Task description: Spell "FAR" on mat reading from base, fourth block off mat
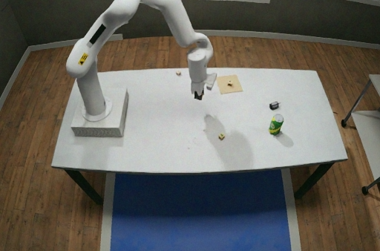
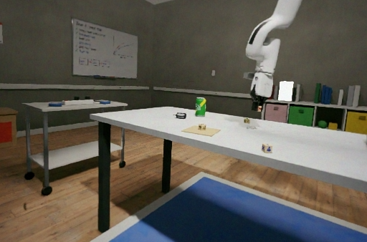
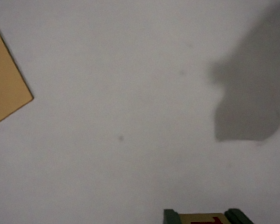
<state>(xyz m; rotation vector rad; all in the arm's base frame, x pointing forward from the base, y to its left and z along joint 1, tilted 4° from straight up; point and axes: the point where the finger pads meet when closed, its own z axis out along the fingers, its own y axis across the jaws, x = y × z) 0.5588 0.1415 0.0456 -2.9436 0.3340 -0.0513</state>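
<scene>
Now: hand 15 cm short of the tan mat, 21 cm to the right of it and 12 cm above it. From my hand the other things lie so: green soda can (43 cm ahead, 10 cm to the right, 6 cm below); then small black object (44 cm ahead, 8 cm to the left, 10 cm below).
</scene>
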